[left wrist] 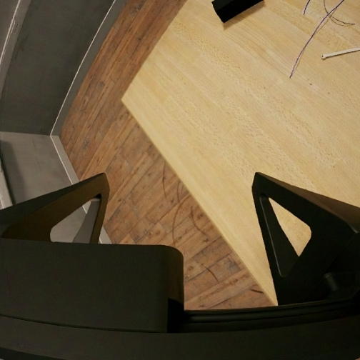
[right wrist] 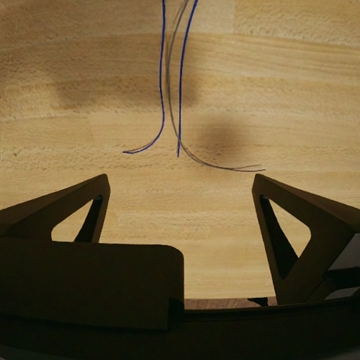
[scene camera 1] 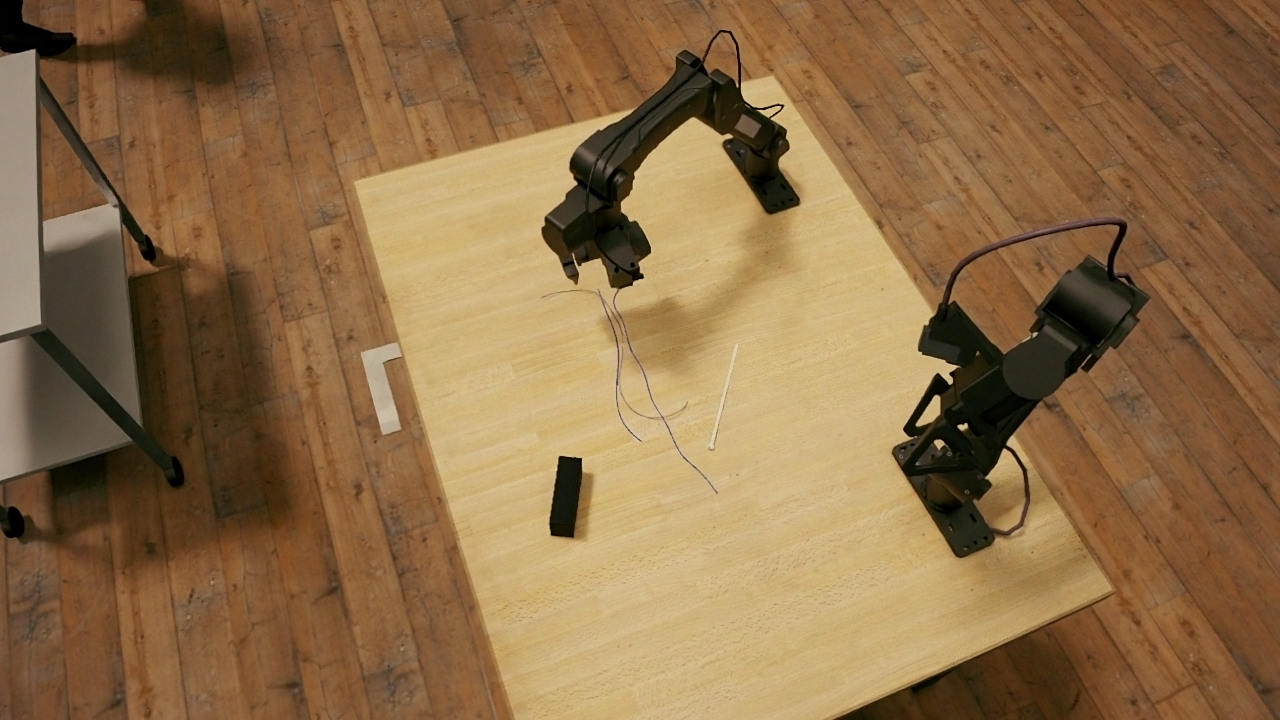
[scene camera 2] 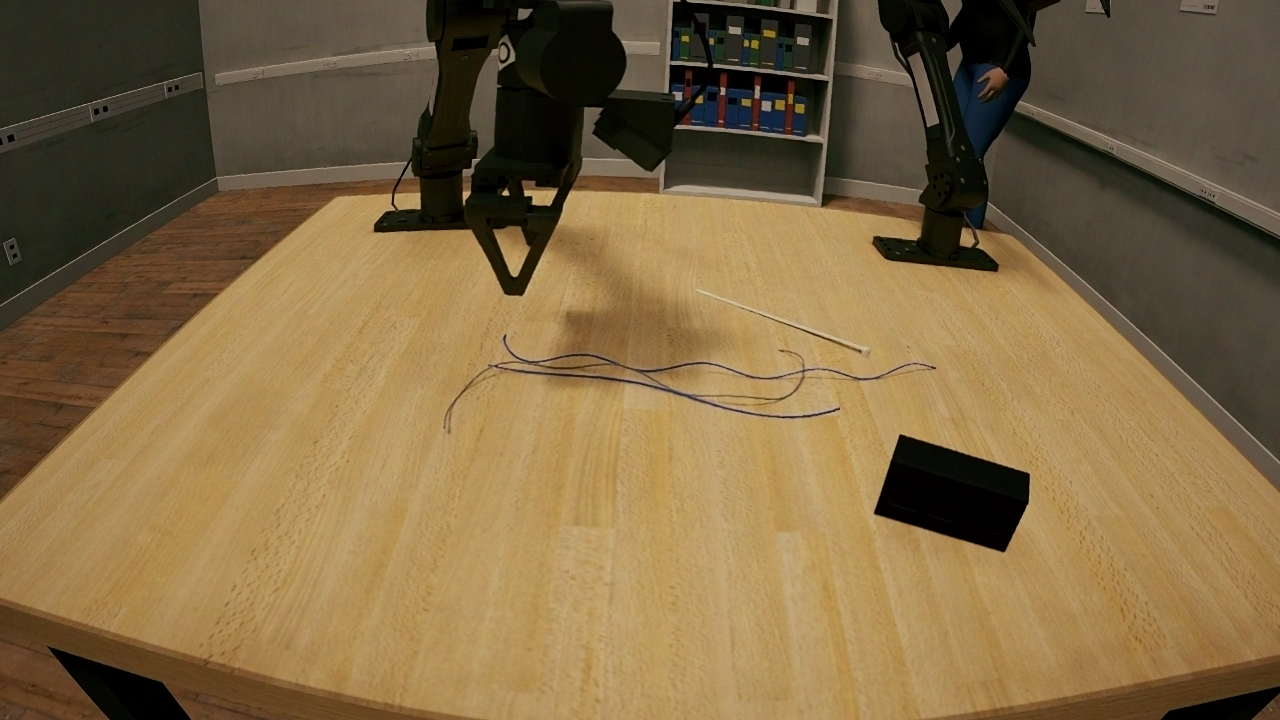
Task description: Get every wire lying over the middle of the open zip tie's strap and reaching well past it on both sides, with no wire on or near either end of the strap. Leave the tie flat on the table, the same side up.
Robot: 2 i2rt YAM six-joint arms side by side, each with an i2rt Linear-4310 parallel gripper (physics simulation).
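Where they show: left gripper, fingertip midpoint: (scene camera 1: 905, 452) (scene camera 2: 1069, 29); right gripper, fingertip midpoint: (scene camera 1: 602, 273) (scene camera 2: 525, 268); left arm's base, origin of the base link: (scene camera 1: 941, 495) (scene camera 2: 936, 257); right arm's base, origin of the base link: (scene camera 1: 759, 173) (scene camera 2: 442, 221).
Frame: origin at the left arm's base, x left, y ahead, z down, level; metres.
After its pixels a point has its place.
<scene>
The white zip tie (scene camera 1: 724, 395) @[x -0.292, y 0.237, z -0.003 m] (scene camera 2: 783, 319) @[x -0.290, y 0.237, z -0.002 m] (left wrist: 342, 53) lies flat and open. A long blue wire (scene camera 1: 687, 458) @[x -0.211, y 0.344, z -0.005 m] (scene camera 2: 872, 379) @[x -0.222, y 0.347, z -0.001 m] (left wrist: 301, 53) passes below its head end. A shorter blue wire (scene camera 1: 617, 385) (scene camera 2: 778, 416) and thin grey wires (scene camera 2: 456, 402) @[x -0.588, y 0.403, z -0.002 m] (right wrist: 220, 167) lie beside it, to the strap's left in scene camera 1. No wire crosses the strap. My right gripper (scene camera 1: 601, 279) @[x -0.532, y 0.354, z -0.098 m] (scene camera 2: 525, 268) @[x -0.532, y 0.354, z -0.098 m] (right wrist: 180, 181) is open above the table, near the wires' upper ends in scene camera 1. My left gripper (scene camera 1: 909, 450) @[x 0.024, y 0.207, z -0.370 m] (left wrist: 180, 180) is open, away from the wires near its base.
A black block (scene camera 1: 565, 497) @[x -0.206, y 0.547, z -0.050 m] (scene camera 2: 953, 492) @[x -0.228, y 0.557, z -0.039 m] (left wrist: 235, 7) stands on the table (scene camera 1: 805, 555) @[x 0.001, y 0.246, z 0.000 m], below the wires in scene camera 1. A white cart (scene camera 1: 22, 197) stands on the floor at the left there. A bookshelf (scene camera 2: 830, 107) stands behind the table in scene camera 2.
</scene>
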